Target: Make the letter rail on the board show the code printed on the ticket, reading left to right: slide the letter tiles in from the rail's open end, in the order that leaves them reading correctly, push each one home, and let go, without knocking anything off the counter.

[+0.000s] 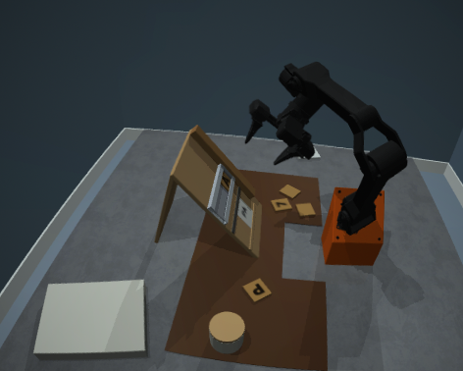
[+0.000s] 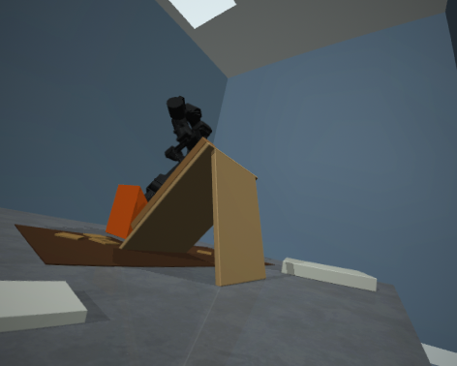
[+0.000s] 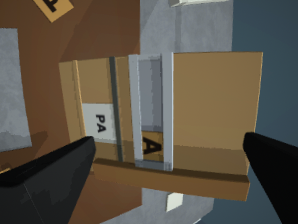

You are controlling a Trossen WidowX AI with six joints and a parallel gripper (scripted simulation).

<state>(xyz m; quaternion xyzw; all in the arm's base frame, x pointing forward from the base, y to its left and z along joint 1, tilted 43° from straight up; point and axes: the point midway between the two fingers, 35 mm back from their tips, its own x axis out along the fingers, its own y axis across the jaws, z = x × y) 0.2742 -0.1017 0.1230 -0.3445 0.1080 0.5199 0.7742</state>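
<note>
My gripper tip is now 50 mm past the tile marked p, 180 mm to the right of it and 310 mm above it. The rest, counted from my gripper tip: brown mat 60 mm behind, 10 mm to the left, 310 mm below; white slab 320 mm ahead, 400 mm to the left, 290 mm below; white ticket 40 mm ahead, 50 mm to the right, 240 mm below.
</note>
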